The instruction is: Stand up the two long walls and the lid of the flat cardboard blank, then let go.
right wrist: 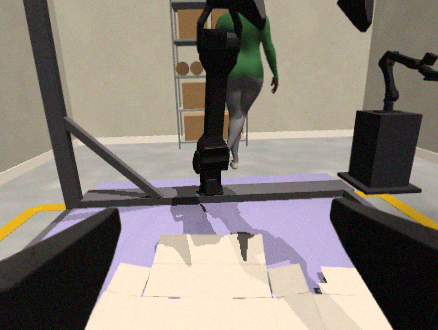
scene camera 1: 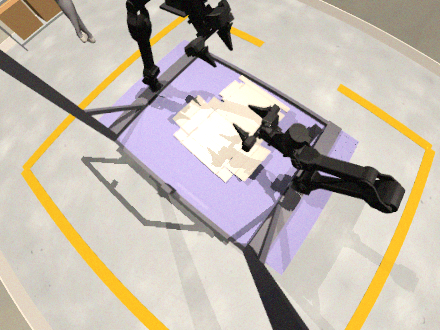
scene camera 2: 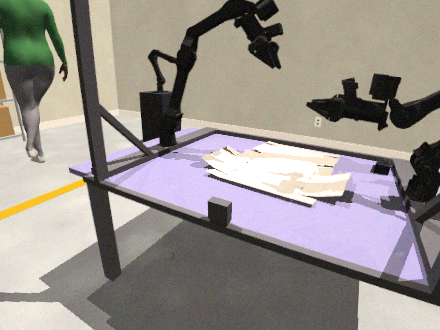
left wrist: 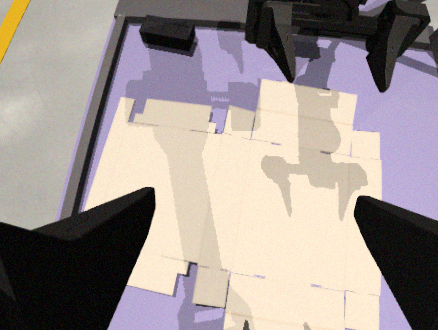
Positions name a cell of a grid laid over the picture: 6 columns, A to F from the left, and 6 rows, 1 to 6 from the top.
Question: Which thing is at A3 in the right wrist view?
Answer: A diagonal brace.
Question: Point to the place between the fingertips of the right gripper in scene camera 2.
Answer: E2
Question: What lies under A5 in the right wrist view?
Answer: The right gripper.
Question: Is the right gripper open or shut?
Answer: Open.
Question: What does the left gripper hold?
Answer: Nothing.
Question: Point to a dark metal frame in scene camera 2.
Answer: F6
